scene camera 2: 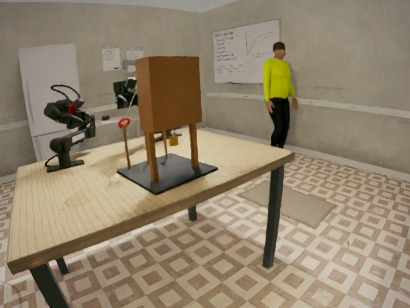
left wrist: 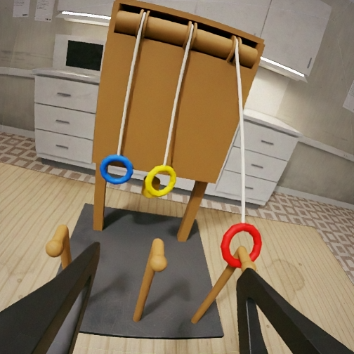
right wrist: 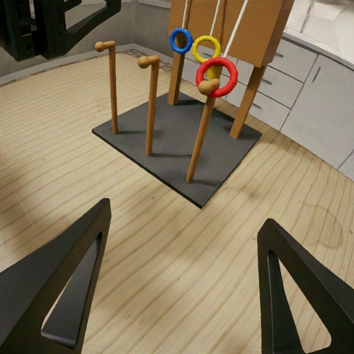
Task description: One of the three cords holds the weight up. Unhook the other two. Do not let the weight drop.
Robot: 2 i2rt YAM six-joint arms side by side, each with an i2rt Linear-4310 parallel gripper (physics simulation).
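Seen in the pictures: left gripper, between the fingertips: (scene camera 2: 134, 100); right gripper, between the fingertips: (scene camera 2: 89, 121); left arm's base, origin of its link: (scene camera 2: 166, 137); right arm's base, origin of its link: (scene camera 2: 65, 166).
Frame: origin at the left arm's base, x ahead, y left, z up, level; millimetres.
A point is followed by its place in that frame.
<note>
A red ring (scene camera 2: 124, 118) {x 386, y -424, z 228 mm} (left wrist: 225, 245) (right wrist: 234, 77) is hooked on a wooden peg (left wrist: 212, 296) (right wrist: 199, 137), its cord taut. A yellow ring (left wrist: 174, 181) (right wrist: 218, 49) and a blue ring (left wrist: 103, 169) (right wrist: 172, 40) hang off the pegs on straight cords in front of the brown board (scene camera 2: 172, 92) {x 607, y -331, z 320 mm} (left wrist: 165, 105). The brass-yellow weight (scene camera 2: 173, 140) {x 578, y -322, z 146 mm} hangs below the board, partly behind the yellow ring in the left wrist view. My left gripper (left wrist: 174, 265) is open and empty, facing the pegs. My right gripper (right wrist: 188, 217) is open and empty over the table.
The black base (scene camera 2: 170, 182) {x 614, y -374, z 10 mm} (left wrist: 112, 295) (right wrist: 175, 140) carries the board's legs and three pegs. The middle peg (left wrist: 145, 287) (right wrist: 151, 105) and the left peg (right wrist: 114, 90) bear no ring. The wooden table (scene camera 2: 90, 200) {x 526, y -652, z 0 mm} surrounds the base. A person (scene camera 2: 277, 80) stands beyond it.
</note>
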